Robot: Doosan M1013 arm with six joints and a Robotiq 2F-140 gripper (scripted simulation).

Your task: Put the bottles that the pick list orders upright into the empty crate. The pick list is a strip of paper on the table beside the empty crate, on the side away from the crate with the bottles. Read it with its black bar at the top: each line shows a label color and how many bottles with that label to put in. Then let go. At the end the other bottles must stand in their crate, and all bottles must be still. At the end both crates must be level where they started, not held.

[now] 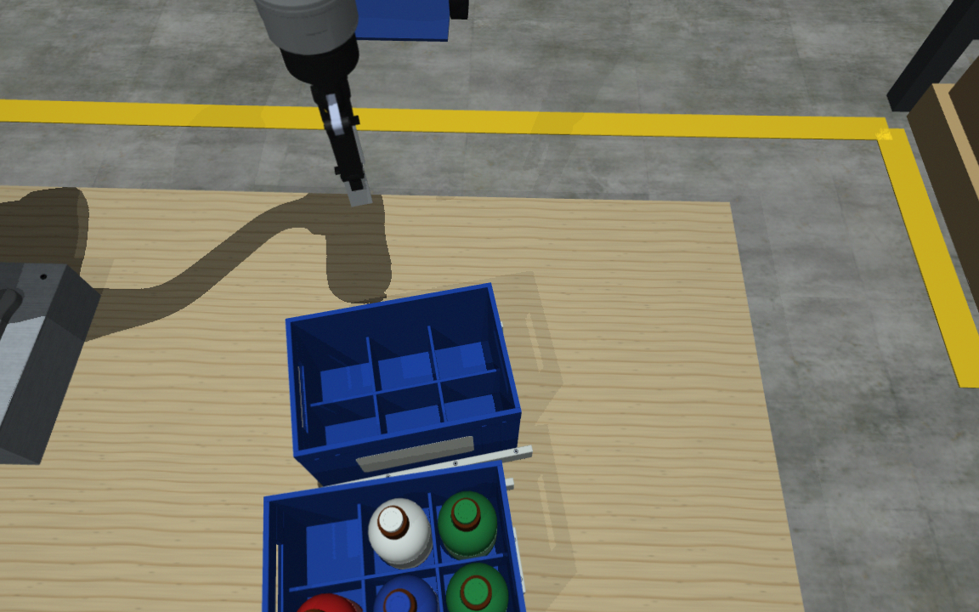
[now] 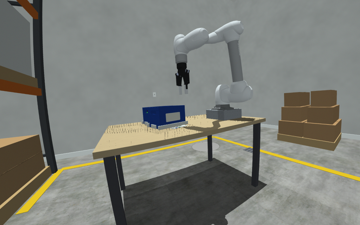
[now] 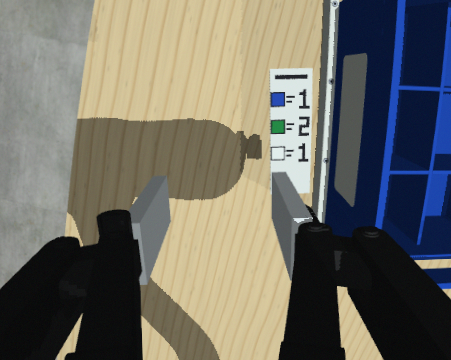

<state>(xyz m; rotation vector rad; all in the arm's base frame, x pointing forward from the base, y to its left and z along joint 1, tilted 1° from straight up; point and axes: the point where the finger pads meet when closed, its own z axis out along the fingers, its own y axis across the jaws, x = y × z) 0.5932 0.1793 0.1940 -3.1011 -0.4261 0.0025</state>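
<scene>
Now: the blue bottle 490 mm to the right of my hand, 210 mm below it and 90 mm ahead of it. Also, from my hand: pick list 290 mm below, 90 mm to the right, 10 mm ahead; white bottle 400 mm to the right, 210 mm below, 70 mm ahead; red bottle 510 mm to the right, 210 mm below.
</scene>
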